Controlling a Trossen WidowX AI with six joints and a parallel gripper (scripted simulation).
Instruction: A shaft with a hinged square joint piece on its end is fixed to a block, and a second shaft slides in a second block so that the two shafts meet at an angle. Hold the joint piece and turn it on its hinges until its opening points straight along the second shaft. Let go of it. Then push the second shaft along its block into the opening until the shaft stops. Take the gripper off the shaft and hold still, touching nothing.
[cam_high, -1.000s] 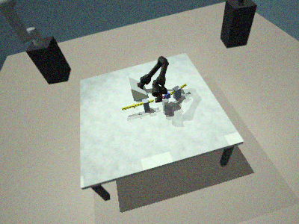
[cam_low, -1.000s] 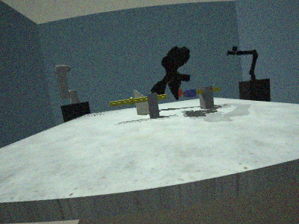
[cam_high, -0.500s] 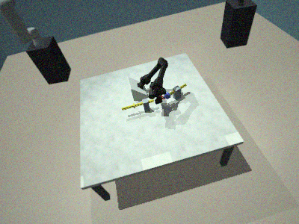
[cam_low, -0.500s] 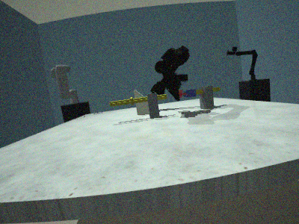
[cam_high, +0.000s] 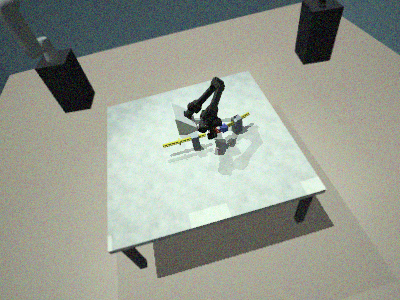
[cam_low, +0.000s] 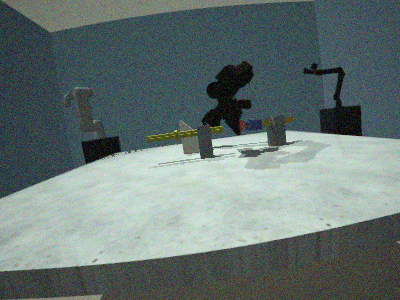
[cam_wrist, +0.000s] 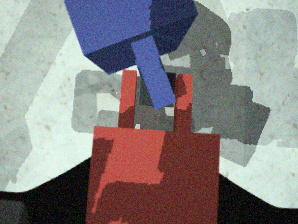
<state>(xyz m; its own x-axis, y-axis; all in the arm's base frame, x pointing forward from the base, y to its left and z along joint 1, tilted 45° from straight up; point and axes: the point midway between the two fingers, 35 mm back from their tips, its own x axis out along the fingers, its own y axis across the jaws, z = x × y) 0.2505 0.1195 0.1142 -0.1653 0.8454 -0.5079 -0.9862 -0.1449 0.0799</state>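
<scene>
My gripper tip is now 4 cm below the red tip and 1 cm to the right of it.
</scene>
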